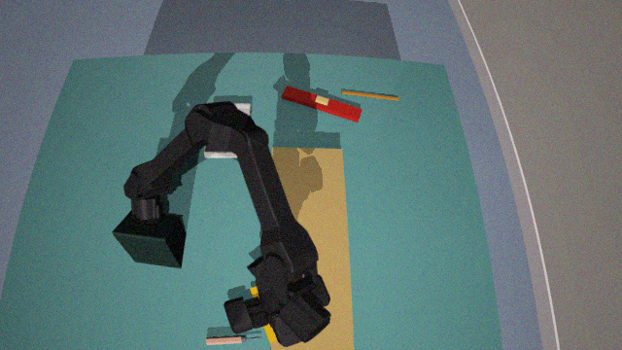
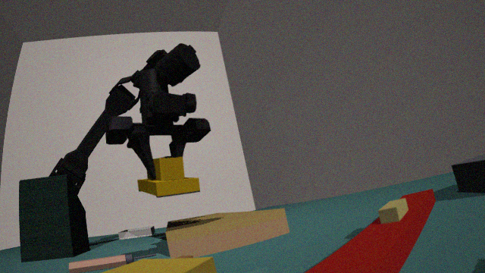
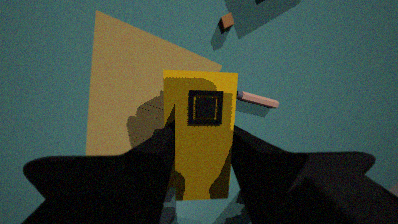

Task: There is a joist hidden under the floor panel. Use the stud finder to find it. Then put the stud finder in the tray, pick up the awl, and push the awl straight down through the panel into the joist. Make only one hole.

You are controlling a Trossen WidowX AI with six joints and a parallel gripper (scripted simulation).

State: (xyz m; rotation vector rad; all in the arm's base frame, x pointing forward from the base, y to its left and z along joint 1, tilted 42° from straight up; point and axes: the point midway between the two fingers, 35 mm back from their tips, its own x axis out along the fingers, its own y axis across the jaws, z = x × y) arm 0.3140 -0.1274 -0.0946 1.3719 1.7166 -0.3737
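Now: the square indicator 1 cm ahead of my gripper tip, 2 cm to the right of it and 3 cm above it. Also, from my gripper tip: stud finder (1 cm to the right, 2 cm above); awl (8 cm behind, 5 cm to the right, 12 cm below); dark box (37 cm ahead, 26 cm to the right, 11 cm below).
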